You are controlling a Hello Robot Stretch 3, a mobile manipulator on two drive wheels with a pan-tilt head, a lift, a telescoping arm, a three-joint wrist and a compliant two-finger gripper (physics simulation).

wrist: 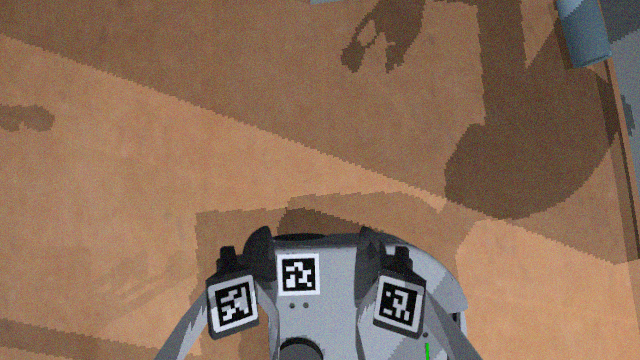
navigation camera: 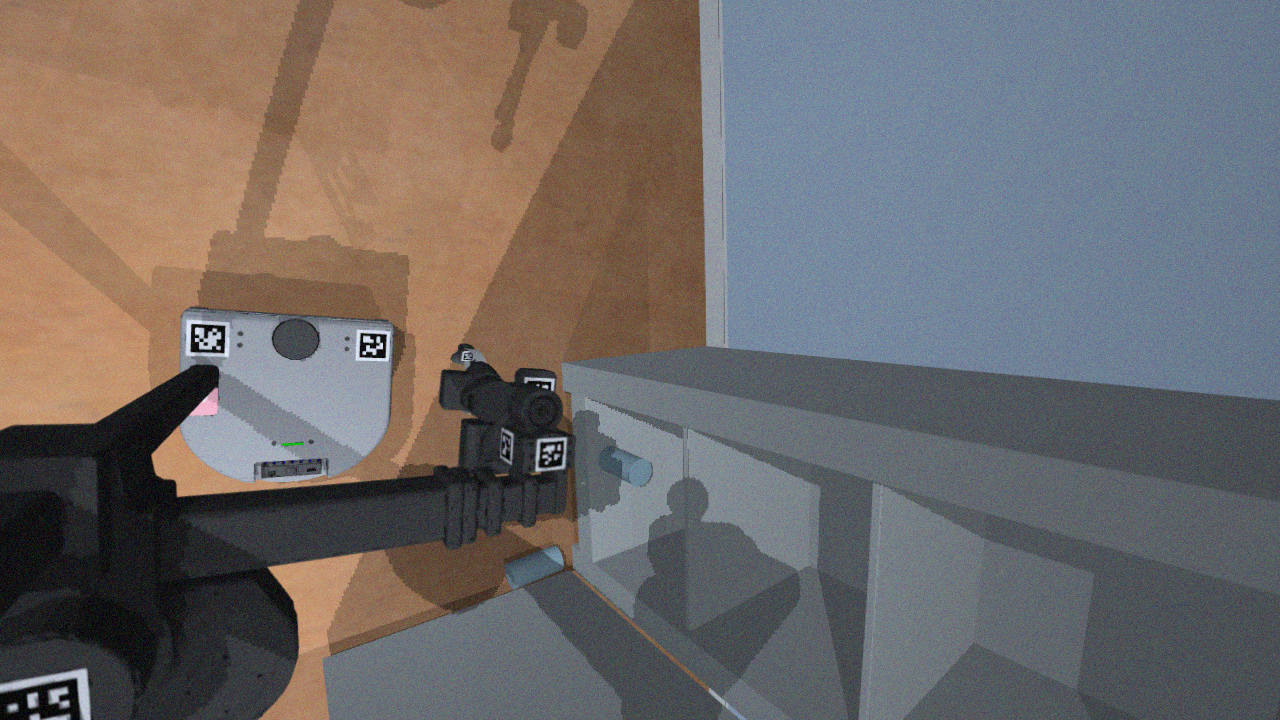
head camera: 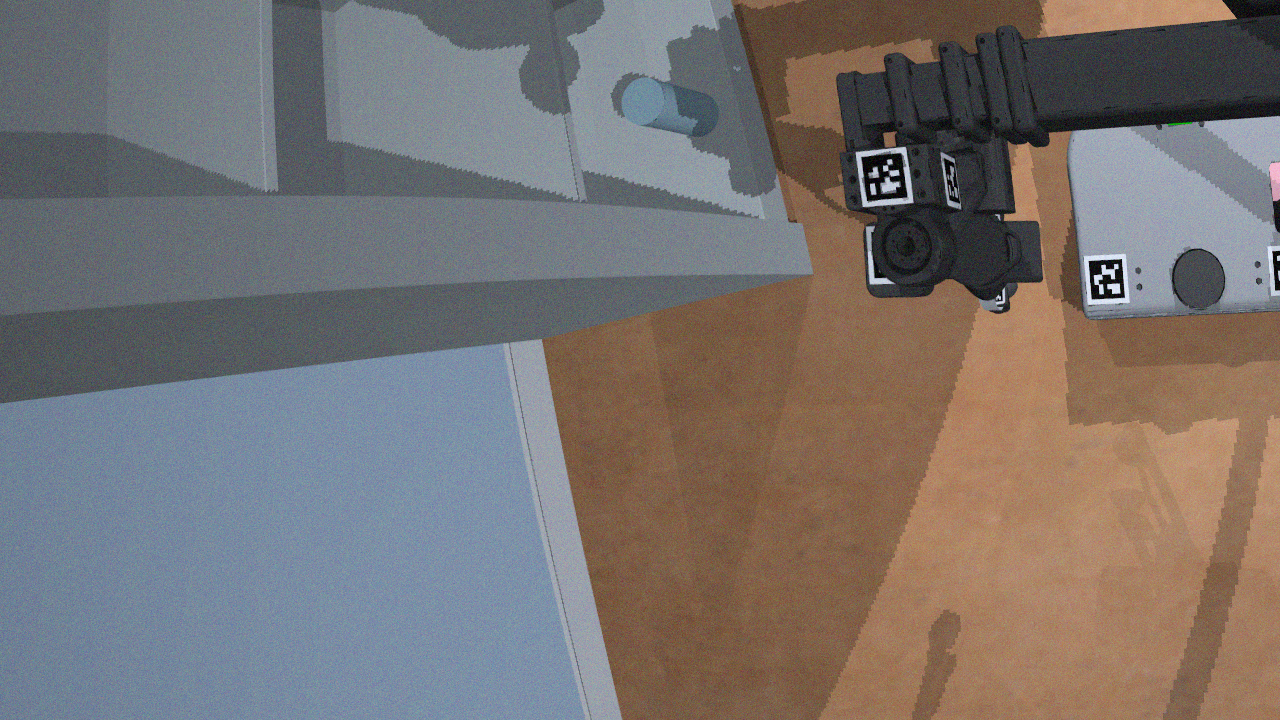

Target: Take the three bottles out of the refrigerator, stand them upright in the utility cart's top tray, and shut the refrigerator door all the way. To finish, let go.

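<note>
My gripper [wrist: 314,253] is open in the wrist view, with nothing between its fingers, above the robot's base. In the head and navigation views it hangs outside the refrigerator [head camera: 402,246] [navigation camera: 805,429], largely hidden by its wrist. One blue bottle [head camera: 671,107] [navigation camera: 626,465] appears to stand upright inside, near the open front. Another blue bottle [navigation camera: 534,566] [wrist: 585,35] lies by the door's edge. The door [navigation camera: 429,662] stands open in the navigation view. A third bottle is not clearly visible. The utility cart does not show.
The robot's base [head camera: 1154,214] [navigation camera: 286,394] stands on the brown floor [head camera: 716,537] [navigation camera: 429,134] [wrist: 150,150]. The dark telescoping arm [head camera: 1145,76] [navigation camera: 313,519] reaches towards the refrigerator. A large blue surface [head camera: 268,537] [navigation camera: 984,179] with a pale edge adjoins the refrigerator's side.
</note>
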